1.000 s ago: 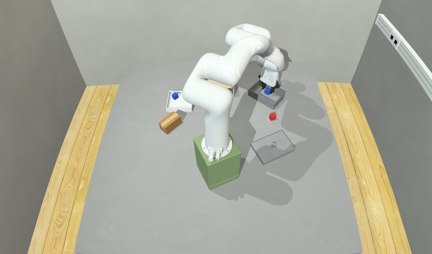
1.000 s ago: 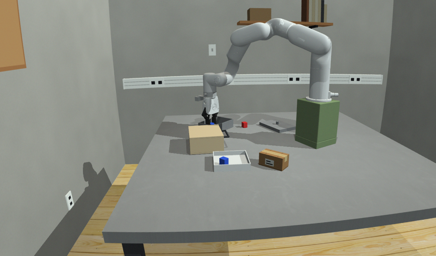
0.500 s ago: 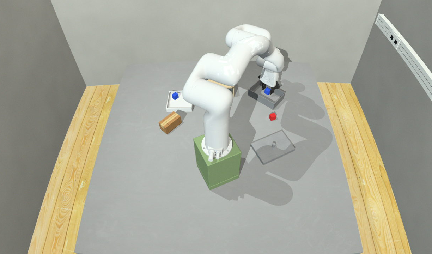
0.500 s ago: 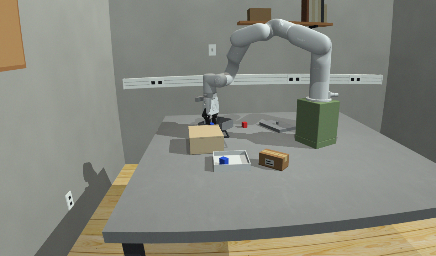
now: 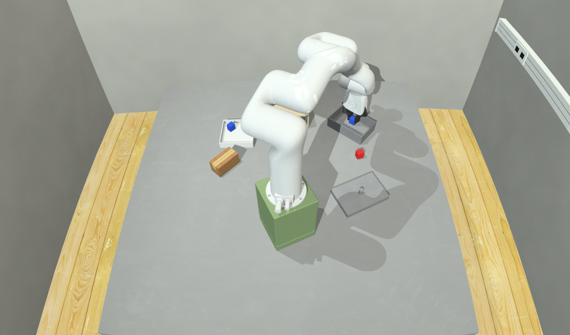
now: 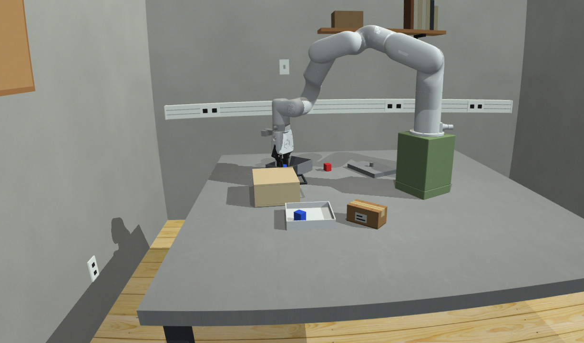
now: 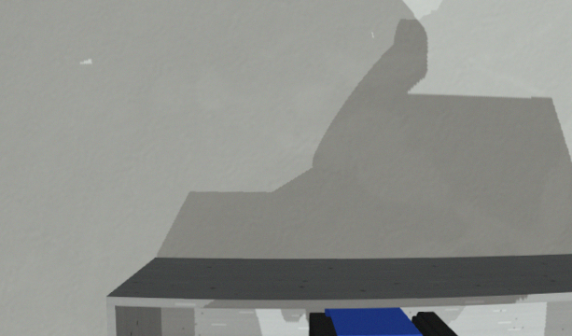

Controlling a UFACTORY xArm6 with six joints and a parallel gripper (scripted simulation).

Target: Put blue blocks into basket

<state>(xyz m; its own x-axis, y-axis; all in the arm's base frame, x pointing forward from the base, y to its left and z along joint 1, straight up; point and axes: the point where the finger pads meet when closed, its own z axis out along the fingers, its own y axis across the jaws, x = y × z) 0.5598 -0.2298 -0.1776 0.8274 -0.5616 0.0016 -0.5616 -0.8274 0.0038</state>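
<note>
The dark metal box lies 3 cm behind my hand, 1 cm to the left of it and 1 cm below it. Also, from my hand: light wooden cabinet: 30 cm to the left, 1 cm behind; grey metal lid: 40 cm behind, 3 cm to the right, 2 cm below; red block: 20 cm behind, 3 cm to the right, 2 cm below.
</note>
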